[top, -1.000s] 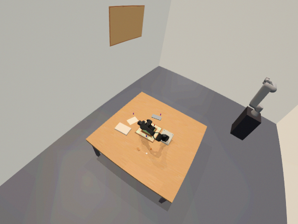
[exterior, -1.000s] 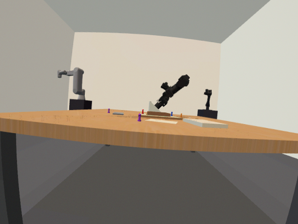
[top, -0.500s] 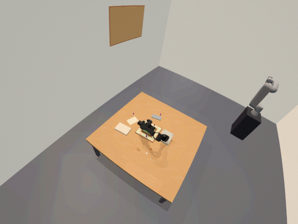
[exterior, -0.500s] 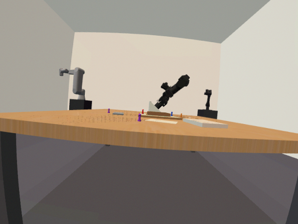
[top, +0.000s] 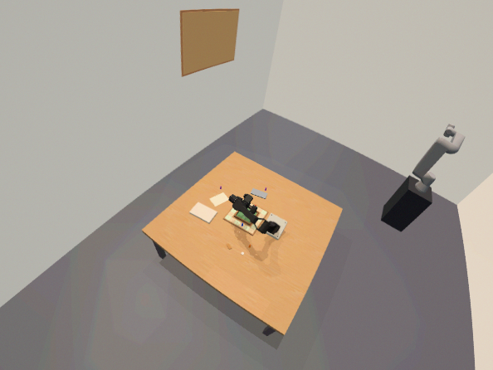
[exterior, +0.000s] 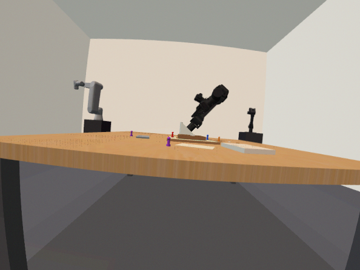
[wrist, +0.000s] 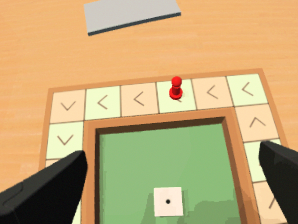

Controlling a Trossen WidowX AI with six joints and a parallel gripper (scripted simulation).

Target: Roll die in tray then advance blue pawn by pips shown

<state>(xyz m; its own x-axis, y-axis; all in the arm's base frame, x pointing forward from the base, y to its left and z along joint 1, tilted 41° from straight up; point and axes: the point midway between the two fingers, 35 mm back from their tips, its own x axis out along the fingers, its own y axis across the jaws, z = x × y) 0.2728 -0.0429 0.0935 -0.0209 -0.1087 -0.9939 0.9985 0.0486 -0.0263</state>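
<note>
Now: gripper tip 30 mm past the blue pawn, 110 mm to the right of it and 120 mm above it. Also, from my gripper tip: green tray 150 mm below; red pawn 10 mm behind, 110 mm to the right, 120 mm below; white die 10 mm to the left, 130 mm below.
</note>
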